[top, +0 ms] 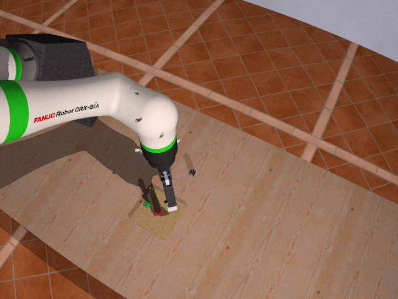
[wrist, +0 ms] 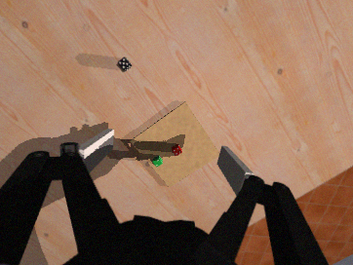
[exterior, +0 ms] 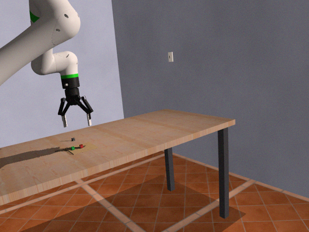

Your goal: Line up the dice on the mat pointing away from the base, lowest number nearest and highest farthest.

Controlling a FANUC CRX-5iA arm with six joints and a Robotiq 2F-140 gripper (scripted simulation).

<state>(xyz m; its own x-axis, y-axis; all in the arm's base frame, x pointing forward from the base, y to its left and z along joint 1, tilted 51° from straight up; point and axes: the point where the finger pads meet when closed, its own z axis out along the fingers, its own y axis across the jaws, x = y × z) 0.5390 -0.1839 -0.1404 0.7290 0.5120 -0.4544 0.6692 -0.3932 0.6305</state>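
Right now the black die is 10 mm ahead of my hand, 140 mm to the left of it and 120 mm below it. The rest, counted from my hand: red die: 20 mm behind, 50 mm to the right, 110 mm below; then green die: 60 mm behind, 40 mm to the right, 110 mm below; then tan mat: 20 mm behind, 50 mm to the right, 120 mm below.
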